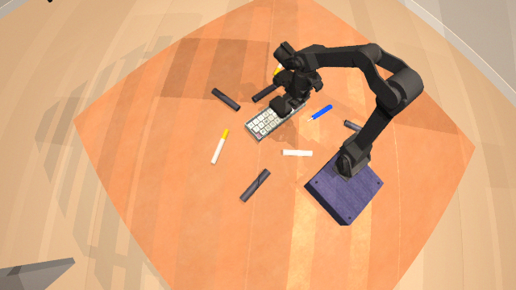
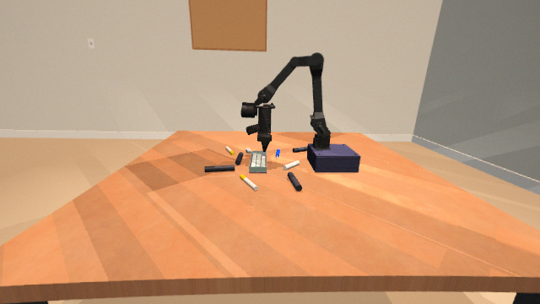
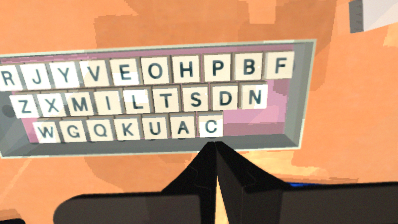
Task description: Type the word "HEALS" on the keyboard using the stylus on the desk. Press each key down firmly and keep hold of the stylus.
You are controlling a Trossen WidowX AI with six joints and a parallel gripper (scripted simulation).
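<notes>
My gripper tip is 7 cm past the blue stylus, 5 cm to the left of it and 3 cm above it. Also, from my gripper tip: white stick (11 cm behind, 10 cm to the left, 3 cm below); small grey block (6 cm ahead, 14 cm to the right, 4 cm below); grey stylus tip (6 cm behind, 2 cm to the right, 3 cm below).
</notes>
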